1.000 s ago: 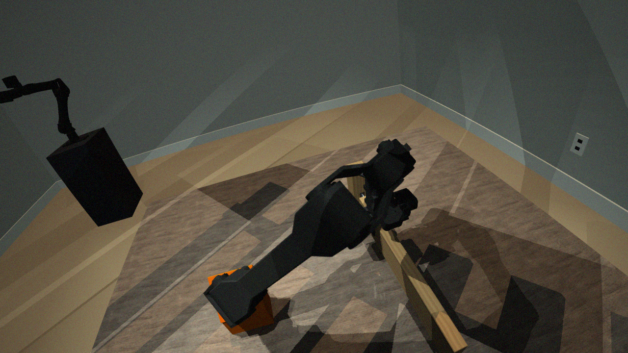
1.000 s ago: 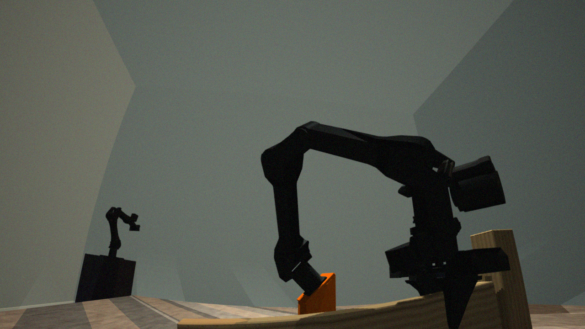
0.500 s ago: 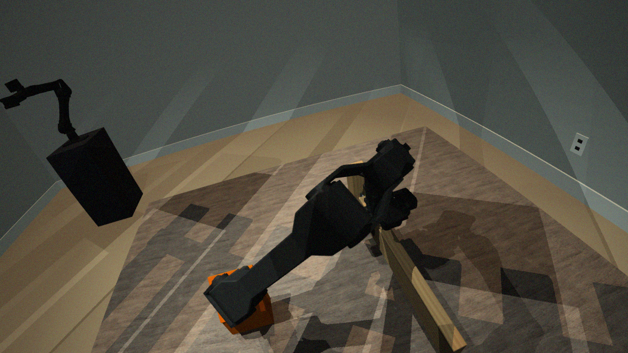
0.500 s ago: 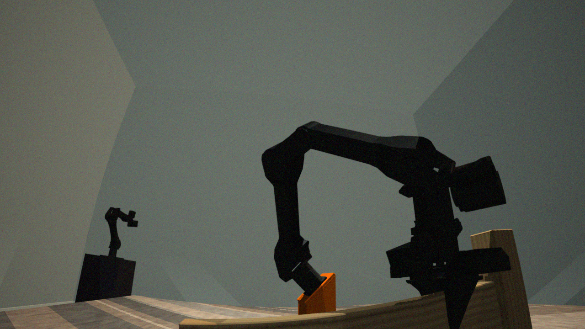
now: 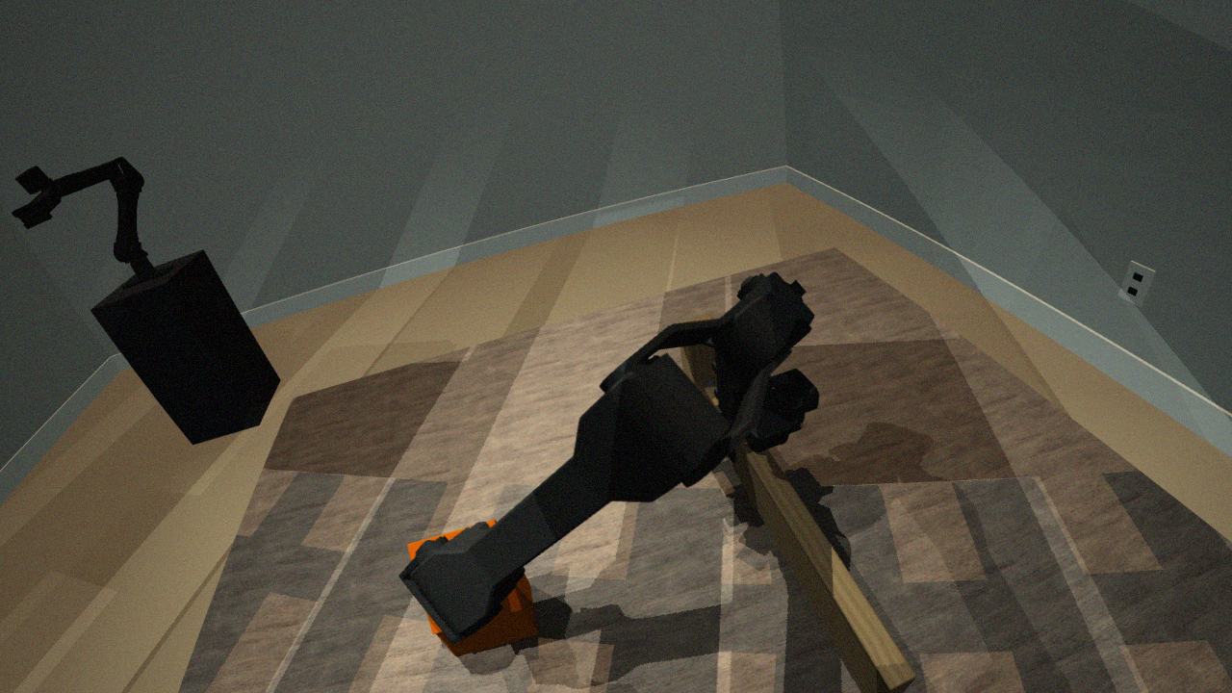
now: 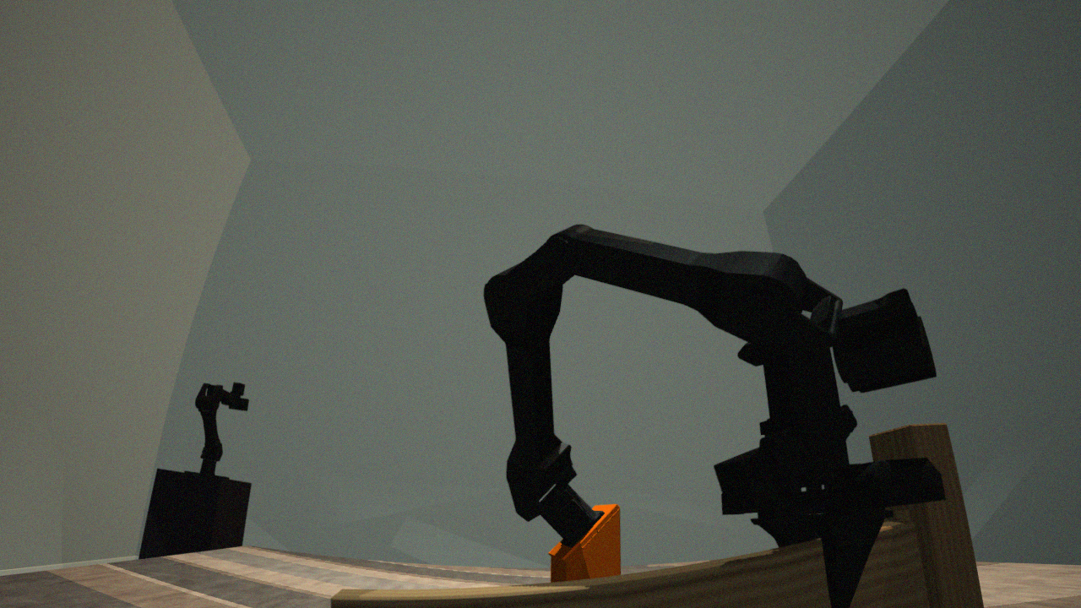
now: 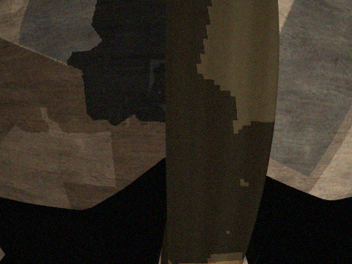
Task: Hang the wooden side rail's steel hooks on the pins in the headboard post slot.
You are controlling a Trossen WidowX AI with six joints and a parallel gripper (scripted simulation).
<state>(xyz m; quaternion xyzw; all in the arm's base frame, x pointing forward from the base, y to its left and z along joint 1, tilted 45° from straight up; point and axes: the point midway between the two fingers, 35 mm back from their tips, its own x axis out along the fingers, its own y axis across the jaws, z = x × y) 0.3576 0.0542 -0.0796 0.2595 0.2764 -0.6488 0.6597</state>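
My gripper tip is now 120 mm to the right of the headboard post and 40 mm below it.
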